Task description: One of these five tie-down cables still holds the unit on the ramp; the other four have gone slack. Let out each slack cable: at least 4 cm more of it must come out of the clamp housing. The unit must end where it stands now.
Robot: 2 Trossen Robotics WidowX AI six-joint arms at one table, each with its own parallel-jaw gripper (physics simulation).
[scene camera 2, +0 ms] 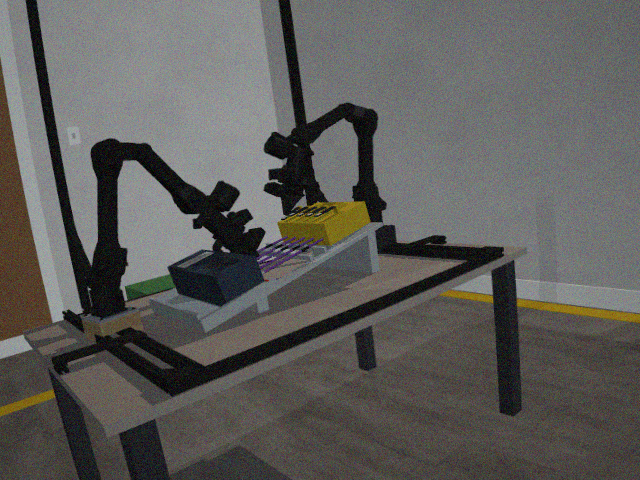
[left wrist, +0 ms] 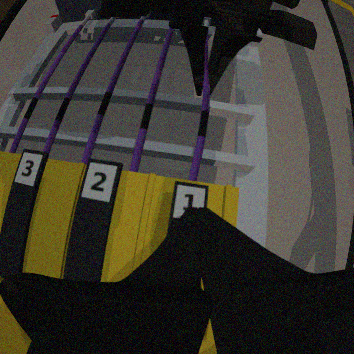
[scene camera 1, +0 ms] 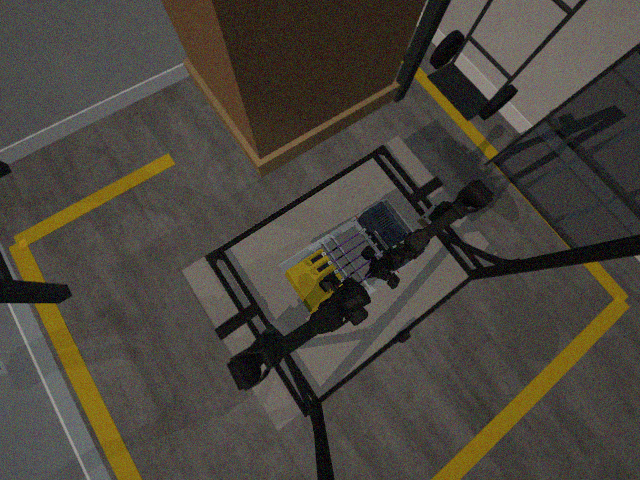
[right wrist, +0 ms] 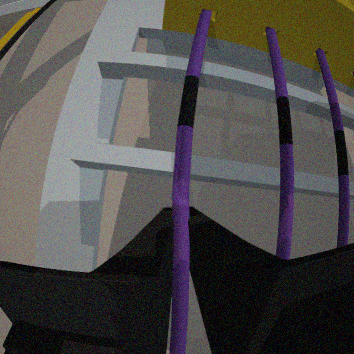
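A yellow clamp housing (scene camera 1: 303, 282) (scene camera 2: 339, 223) (left wrist: 49, 214) (right wrist: 267, 15) sits at the top of a grey ramp (scene camera 2: 337, 264) (left wrist: 254, 140). A dark blue unit (scene camera 1: 385, 221) (scene camera 2: 213, 276) sits at the ramp's low end. Several purple cables (scene camera 1: 349, 251) (scene camera 2: 285, 250) run between them. My left gripper (scene camera 1: 329, 285) (scene camera 2: 290, 206) (left wrist: 195, 216) is shut, its tips on the black lever marked 1. My right gripper (scene camera 1: 371, 271) (left wrist: 201, 94) (right wrist: 177, 216) is shut on cable 1 (left wrist: 199, 151) (right wrist: 182, 168), low on the ramp near the unit.
The ramp stands on a table (scene camera 2: 318, 316) edged by a black frame (scene camera 1: 294, 206). A green block (scene camera 2: 147, 287) lies behind the unit. A tall brown crate (scene camera 1: 309, 71) and a hand truck (scene camera 1: 461, 81) stand on the floor beyond. A black pole (scene camera 2: 291, 71) rises behind the housing.
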